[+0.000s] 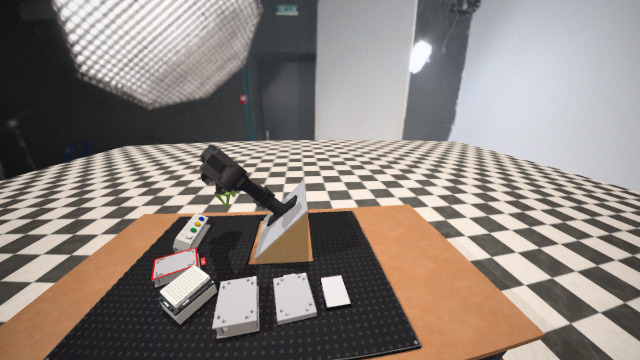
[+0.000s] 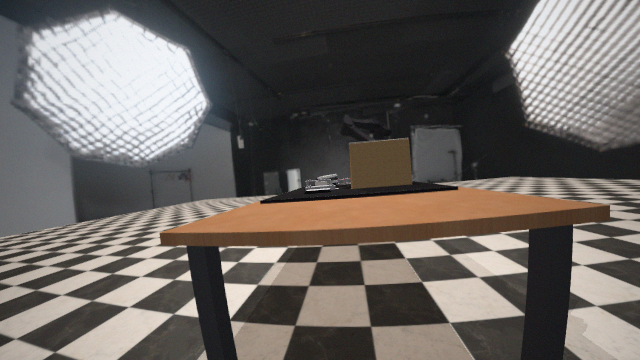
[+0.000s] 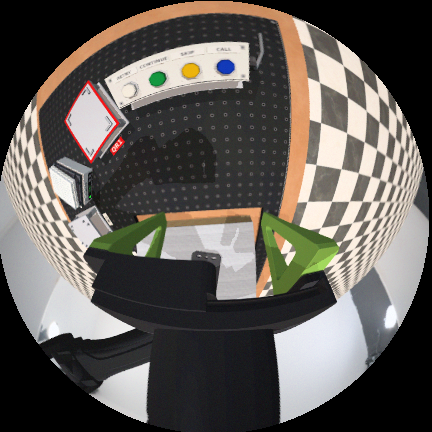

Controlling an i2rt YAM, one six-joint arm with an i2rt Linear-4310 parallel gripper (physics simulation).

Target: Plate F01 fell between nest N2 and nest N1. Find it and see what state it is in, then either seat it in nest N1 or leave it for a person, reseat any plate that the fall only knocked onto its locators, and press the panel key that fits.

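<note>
My gripper is open and empty, high above the mat. A cream plate sits on a grey and black unit at the left; its label is unreadable. Two grey nests stand side by side, their tops bare; I cannot tell which is N1 or N2. The key panel has a white RETRY key, green CONTINUE key, yellow key reading SKIP and blue CALL key. I cannot tell which plate is F01.
A red-framed grey stand with a QR1 tag is between the panel and the cream plate. A white flat rectangle lies right of the nests. The arm's wedge base stands behind them. A metal hook is beside the panel.
</note>
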